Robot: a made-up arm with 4 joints. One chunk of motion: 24 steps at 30 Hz.
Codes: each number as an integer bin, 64 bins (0 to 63) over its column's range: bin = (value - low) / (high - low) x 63, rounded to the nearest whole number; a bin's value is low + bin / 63 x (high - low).
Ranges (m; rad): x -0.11..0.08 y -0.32..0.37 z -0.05..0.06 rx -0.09..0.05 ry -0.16..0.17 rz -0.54..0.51
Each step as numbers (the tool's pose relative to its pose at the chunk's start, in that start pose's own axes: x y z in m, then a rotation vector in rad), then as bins.
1 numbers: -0.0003 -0.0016 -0.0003 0.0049 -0.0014 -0.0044
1 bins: 36 29 28 43 30 32
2 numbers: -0.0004 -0.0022 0.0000 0.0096 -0.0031 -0.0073
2 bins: 36 29 29 45 30 32
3 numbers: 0.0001 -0.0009 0.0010 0.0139 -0.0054 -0.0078
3 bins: 37 29 29 47 30 32
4 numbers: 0.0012 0.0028 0.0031 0.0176 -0.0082 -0.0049
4 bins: 37 29 30 48 29 32
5 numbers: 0.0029 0.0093 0.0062 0.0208 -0.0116 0.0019
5 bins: 37 30 32 50 28 33
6 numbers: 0.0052 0.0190 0.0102 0.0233 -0.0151 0.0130
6 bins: 38 31 34 51 28 33
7 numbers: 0.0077 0.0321 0.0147 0.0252 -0.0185 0.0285
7 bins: 39 32 37 52 27 34
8 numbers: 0.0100 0.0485 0.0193 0.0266 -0.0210 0.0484
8 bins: 40 34 40 52 27 35
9 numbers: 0.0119 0.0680 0.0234 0.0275 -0.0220 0.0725
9 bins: 40 35 42 53 26 37
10 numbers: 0.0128 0.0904 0.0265 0.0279 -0.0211 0.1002
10 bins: 41 37 44 53 27 38
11 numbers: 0.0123 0.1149 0.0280 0.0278 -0.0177 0.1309
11 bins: 41 40 45 53 27 40
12 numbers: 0.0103 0.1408 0.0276 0.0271 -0.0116 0.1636
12 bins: 40 42 44 53 28 42
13 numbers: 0.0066 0.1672 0.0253 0.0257 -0.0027 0.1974
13 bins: 39 44 43 52 30 44
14 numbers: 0.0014 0.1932 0.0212 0.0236 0.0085 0.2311
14 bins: 37 47 41 51 32 46
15 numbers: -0.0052 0.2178 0.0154 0.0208 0.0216 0.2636
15 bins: 35 49 37 50 35 48
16 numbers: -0.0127 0.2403 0.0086 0.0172 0.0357 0.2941
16 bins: 32 51 34 48 37 50
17 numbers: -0.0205 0.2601 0.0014 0.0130 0.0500 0.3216
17 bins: 30 53 29 46 40 52
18 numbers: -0.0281 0.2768 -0.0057 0.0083 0.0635 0.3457
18 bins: 27 54 25 44 43 53
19 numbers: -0.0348 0.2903 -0.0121 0.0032 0.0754 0.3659
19 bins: 25 56 22 42 45 54
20 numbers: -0.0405 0.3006 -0.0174 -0.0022 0.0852 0.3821
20 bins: 23 57 19 40 47 55
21 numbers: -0.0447 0.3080 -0.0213 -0.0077 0.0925 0.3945
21 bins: 22 57 16 37 48 56
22 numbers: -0.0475 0.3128 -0.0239 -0.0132 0.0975 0.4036
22 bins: 21 58 15 35 49 57
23 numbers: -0.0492 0.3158 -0.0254 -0.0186 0.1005 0.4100
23 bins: 20 58 14 32 50 57
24 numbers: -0.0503 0.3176 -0.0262 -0.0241 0.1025 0.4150
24 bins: 20 58 14 30 50 57
